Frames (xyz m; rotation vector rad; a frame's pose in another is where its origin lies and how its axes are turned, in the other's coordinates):
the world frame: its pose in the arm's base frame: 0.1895 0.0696 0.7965 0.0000 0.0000 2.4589
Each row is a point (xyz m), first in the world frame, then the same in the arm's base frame.
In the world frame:
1: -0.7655 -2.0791 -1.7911
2: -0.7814 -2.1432 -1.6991
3: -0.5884 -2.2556 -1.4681
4: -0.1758 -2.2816 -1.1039
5: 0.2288 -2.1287 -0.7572
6: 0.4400 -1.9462 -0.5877
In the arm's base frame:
1: 2.0951 1.1998 -0.9946
2: 2.1479 1.2395 -0.9026
3: 2.0690 1.4485 -0.6716
4: 1.7653 1.7289 -0.3074
5: 1.3549 1.8656 0.0393
6: 1.0759 1.8572 0.2088

